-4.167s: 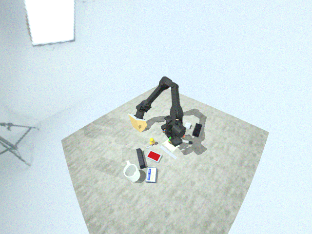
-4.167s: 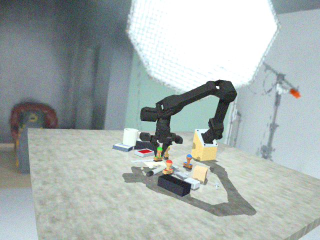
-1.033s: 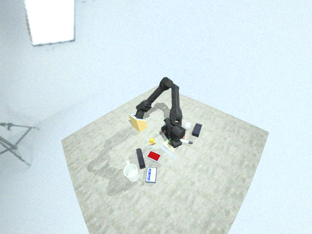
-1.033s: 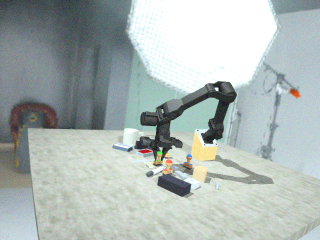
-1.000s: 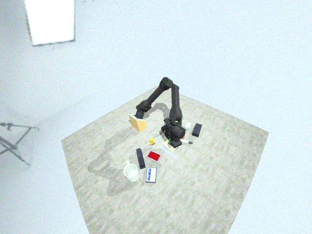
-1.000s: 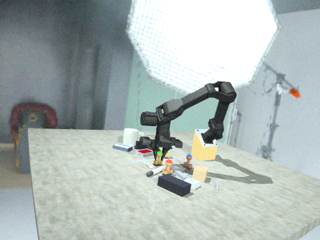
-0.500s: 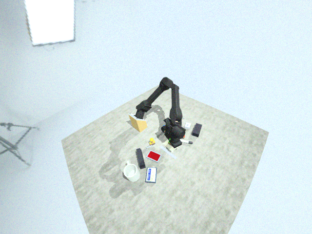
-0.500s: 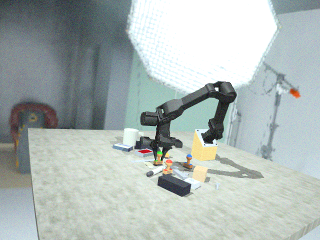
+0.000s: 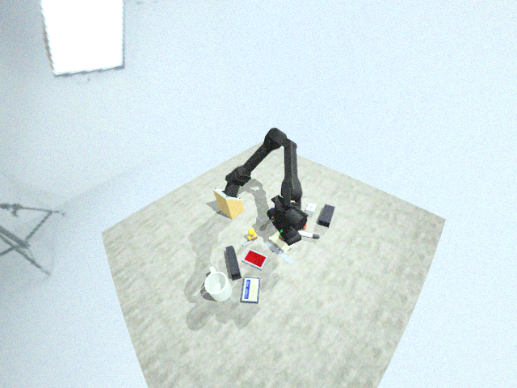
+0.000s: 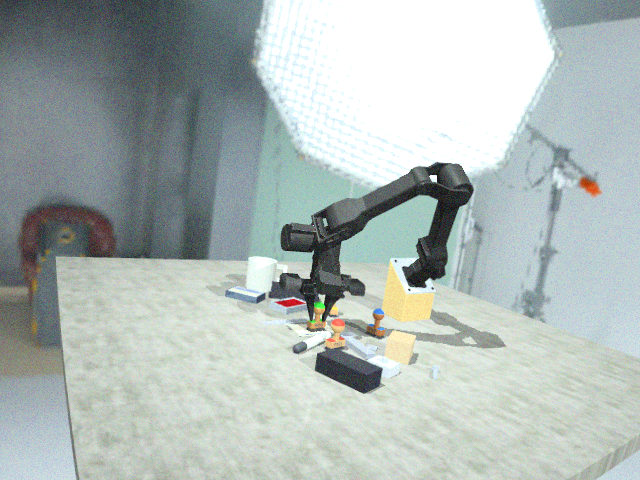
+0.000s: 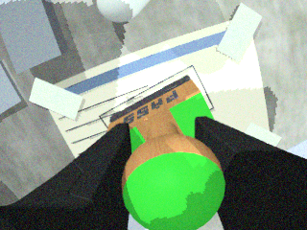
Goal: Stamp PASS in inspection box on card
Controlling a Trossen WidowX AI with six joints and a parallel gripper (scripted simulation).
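My gripper tip is 10 mm to the left of the pale card and 30 mm above it. Also, from my gripper tip: pale ruler (30 mm ahead, 60 mm to the right, 20 mm below); then red-knobbed stamp (20 mm ahead, 110 mm to the left); then green-knobbed PASS stamp (right at my gripper tip).
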